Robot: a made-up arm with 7 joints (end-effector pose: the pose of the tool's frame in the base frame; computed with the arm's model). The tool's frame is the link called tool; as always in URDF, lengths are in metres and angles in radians. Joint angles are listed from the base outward.
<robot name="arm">
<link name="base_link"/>
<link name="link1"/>
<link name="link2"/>
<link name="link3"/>
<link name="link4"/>
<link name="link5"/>
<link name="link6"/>
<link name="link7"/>
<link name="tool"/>
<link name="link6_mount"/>
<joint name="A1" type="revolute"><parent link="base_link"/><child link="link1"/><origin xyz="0.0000 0.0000 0.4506"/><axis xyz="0 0 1"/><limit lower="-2.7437" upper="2.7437" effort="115" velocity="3"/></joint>
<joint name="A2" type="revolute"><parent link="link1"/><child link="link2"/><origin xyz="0.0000 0.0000 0.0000"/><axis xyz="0 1 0"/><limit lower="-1.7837" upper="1.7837" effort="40" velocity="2.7"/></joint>
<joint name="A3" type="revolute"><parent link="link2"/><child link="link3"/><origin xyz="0.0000 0.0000 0.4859"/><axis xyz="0 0 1"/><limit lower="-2.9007" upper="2.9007" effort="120" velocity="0.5"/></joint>
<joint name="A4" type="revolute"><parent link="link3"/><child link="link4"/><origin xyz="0.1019 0.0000 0.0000"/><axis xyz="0 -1 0"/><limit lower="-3.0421" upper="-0.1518" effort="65" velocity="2.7"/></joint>
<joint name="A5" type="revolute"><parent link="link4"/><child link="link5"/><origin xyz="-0.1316 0.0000 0.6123"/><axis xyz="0 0 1"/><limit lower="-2.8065" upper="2.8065" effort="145" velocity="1.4"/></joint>
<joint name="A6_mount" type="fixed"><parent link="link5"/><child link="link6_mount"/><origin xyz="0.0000 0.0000 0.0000"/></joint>
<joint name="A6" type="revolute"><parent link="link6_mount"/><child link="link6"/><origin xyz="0.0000 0.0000 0.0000"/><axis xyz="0 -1 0"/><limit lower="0.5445" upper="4.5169" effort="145" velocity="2.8"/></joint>
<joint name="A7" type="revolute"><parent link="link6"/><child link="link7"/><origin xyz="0.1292 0.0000 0.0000"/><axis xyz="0 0 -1"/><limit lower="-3.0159" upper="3.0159" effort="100" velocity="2.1"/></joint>
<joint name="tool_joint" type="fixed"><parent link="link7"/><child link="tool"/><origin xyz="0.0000 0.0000 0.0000" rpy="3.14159 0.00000 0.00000"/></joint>
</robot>
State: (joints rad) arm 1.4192 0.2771 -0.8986 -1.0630 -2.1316 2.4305 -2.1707
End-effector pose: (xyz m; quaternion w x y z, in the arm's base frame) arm 0.5759 0.6297 1.1784 0.7841 -0.1843 0.3547 -0.4747
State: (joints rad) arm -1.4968 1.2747 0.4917 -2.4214 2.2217 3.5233 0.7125
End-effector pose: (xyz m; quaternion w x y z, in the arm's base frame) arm 0.1781 -0.2302 -0.0001 0.1954 -0.3962 -0.8485 -0.2914
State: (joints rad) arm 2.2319 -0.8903 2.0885 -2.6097 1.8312 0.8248 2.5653
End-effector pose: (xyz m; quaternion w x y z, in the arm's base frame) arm -0.2537 -0.4454 0.1365 0.3776 0.6889 0.1264 0.6057
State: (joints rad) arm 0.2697 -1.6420 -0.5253 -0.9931 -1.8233 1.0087 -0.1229
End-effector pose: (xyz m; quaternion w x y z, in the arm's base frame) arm -0.9018 -0.6344 0.8853 0.0036 0.6098 -0.7559 0.2381
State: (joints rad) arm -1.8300 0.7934 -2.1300 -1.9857 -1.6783 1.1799 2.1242
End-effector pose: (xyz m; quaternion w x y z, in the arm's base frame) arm -0.6238 0.2806 1.0146 0.4461 -0.3979 0.1915 -0.7785
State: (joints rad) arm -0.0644 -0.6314 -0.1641 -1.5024 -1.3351 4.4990 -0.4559
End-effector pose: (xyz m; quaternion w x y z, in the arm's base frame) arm 0.0711 -0.0728 1.3195 0.5181 -0.2388 0.4924 0.6573
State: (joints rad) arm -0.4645 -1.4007 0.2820 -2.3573 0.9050 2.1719 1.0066
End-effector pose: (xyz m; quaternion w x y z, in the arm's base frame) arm 0.0863 0.1237 1.1791 0.4635 -0.6483 0.4633 -0.3876
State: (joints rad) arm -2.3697 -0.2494 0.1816 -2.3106 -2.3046 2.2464 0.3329
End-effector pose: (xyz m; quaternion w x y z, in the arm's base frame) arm -0.3195 -0.5650 0.6737 0.4809 0.5989 -0.2165 -0.6026
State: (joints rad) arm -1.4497 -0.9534 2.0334 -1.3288 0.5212 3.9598 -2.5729
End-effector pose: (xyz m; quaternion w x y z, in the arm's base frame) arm 0.4179 0.8394 0.7509 0.7530 -0.1610 0.4575 0.4447
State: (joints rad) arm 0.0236 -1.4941 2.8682 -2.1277 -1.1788 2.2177 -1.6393
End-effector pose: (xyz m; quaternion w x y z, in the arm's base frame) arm -0.3075 0.1380 -0.3127 0.5652 -0.7649 0.0782 -0.2991
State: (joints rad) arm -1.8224 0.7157 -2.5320 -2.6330 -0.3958 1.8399 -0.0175
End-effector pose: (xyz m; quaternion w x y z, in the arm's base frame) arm -0.2408 0.4944 0.7112 0.3058 0.5259 0.7608 0.2260
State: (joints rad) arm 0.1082 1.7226 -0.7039 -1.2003 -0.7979 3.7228 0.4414
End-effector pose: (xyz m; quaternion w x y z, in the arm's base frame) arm 0.8221 -0.1975 -0.1317 0.1420 0.8767 0.3851 0.2509
